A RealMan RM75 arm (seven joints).
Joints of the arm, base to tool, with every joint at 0 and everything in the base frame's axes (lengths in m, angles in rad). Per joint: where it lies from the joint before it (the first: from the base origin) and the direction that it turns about. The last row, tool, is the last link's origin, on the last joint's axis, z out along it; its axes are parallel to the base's.
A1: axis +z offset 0 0 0.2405
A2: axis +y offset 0 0 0
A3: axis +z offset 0 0 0.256
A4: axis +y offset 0 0 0
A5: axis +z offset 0 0 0.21
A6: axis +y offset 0 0 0
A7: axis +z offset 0 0 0.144
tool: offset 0 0 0
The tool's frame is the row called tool.
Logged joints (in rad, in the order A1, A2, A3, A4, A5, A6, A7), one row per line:
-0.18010, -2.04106, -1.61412, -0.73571, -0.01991, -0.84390, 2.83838
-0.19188, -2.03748, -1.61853, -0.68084, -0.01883, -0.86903, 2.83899
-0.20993, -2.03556, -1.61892, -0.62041, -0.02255, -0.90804, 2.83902
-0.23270, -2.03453, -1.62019, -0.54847, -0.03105, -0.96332, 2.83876
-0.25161, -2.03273, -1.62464, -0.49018, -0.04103, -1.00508, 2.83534
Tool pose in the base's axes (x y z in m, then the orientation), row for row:
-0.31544, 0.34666, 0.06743, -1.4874, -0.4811, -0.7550
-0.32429, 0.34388, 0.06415, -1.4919, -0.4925, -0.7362
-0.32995, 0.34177, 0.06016, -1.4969, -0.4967, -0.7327
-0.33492, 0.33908, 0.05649, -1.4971, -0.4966, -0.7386
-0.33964, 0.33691, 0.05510, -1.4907, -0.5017, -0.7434
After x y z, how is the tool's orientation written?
As a rotation vector, in radians.
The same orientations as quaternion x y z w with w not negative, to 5 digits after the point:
-0.65376, -0.21146, -0.33185, 0.64634
-0.65584, -0.21650, -0.32364, 0.64673
-0.65764, -0.21822, -0.32190, 0.64519
-0.65746, -0.21809, -0.32436, 0.64418
-0.65485, -0.22039, -0.32657, 0.64494

